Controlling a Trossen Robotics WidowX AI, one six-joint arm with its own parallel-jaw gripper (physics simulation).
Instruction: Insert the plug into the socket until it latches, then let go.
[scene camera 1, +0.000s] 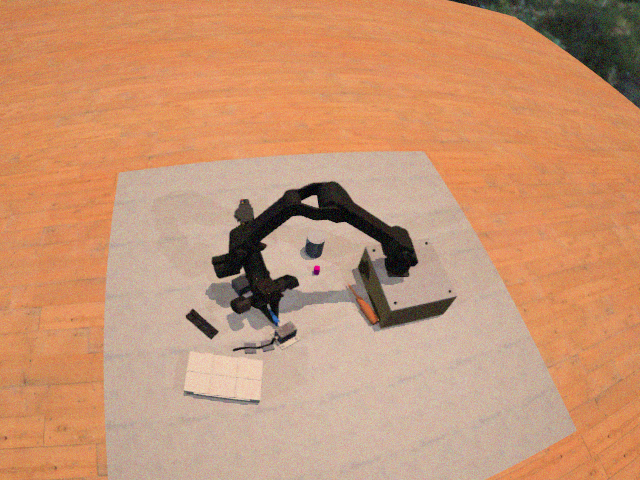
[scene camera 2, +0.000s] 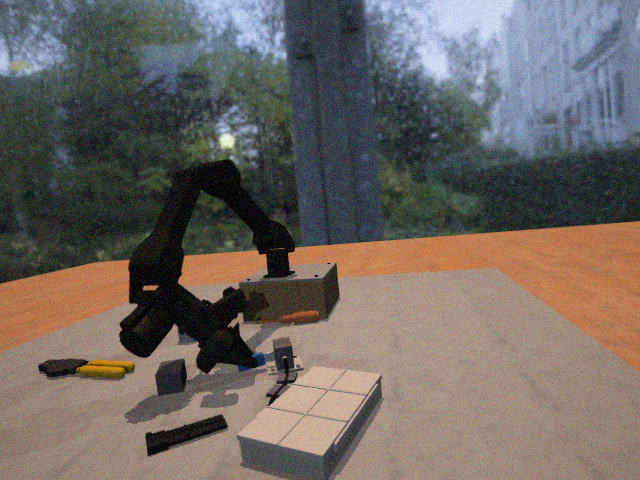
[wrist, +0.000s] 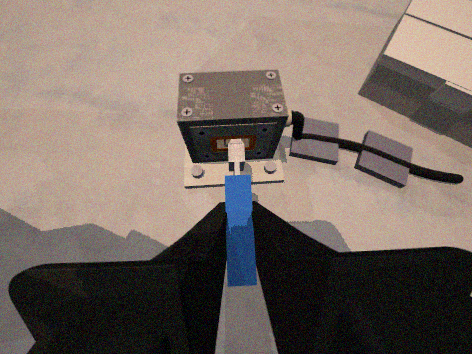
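Seen in the pictures: gripper, between the fingertips: (scene camera 1: 275, 321) (scene camera 2: 257, 364) (wrist: 237, 209); arm's base, origin of its link: (scene camera 1: 396, 267) (scene camera 2: 279, 275).
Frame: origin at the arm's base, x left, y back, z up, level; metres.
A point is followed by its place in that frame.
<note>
The plug has a blue body (wrist: 239, 200) @[z -0.075, x 0.120, y -0.341 m] (scene camera 2: 259, 358) @[z -0.080, x 0.128, y -0.343 m] (scene camera 1: 273, 316) @[z -0.077, x 0.113, y -0.345 m] and a pale, clear tip (wrist: 236, 150) @[z -0.074, x 0.141, y -0.328 m]. My gripper (wrist: 237, 209) @[z -0.093, x 0.120, y -0.341 m] (scene camera 2: 254, 363) @[z -0.093, x 0.120, y -0.341 m] (scene camera 1: 276, 321) @[z -0.093, x 0.120, y -0.341 m] is shut on the blue body, with the tip pointing at the socket. The socket is an orange-rimmed slot (wrist: 218, 144) @[z -0.085, x 0.146, y -0.315 m] in the dark front face of a grey box (wrist: 232, 95) @[z -0.060, x 0.160, y -0.316 m] (scene camera 2: 282, 347) @[z -0.060, x 0.172, y -0.336 m] (scene camera 1: 286, 331) @[z -0.060, x 0.167, y -0.314 m]. In the wrist view the tip overlaps the lower middle of the slot and hides part of it. I cannot tell whether the tip touches the slot or stands just in front.
The box sits on a pale screwed base plate (wrist: 235, 183). A black cable (wrist: 345, 143) @[z -0.099, x 0.193, y -0.381 m] runs from its side through grey clips (wrist: 383, 159) @[z -0.099, x 0.194, y -0.406 m]. A white tiled block (scene camera 1: 223, 377) @[z -0.070, x 0.297, y -0.477 m] (scene camera 2: 310, 408) @[z -0.069, x 0.290, y -0.496 m], a black bar (scene camera 1: 201, 323) @[z -0.095, x 0.133, y -0.543 m] (scene camera 2: 186, 434) @[z -0.093, x 0.142, y -0.553 m], a dark cube (scene camera 2: 170, 376) @[z -0.075, x 0.023, y -0.449 m] and an orange screwdriver (scene camera 1: 366, 310) @[z -0.079, x 0.093, y -0.085 m] lie around.
</note>
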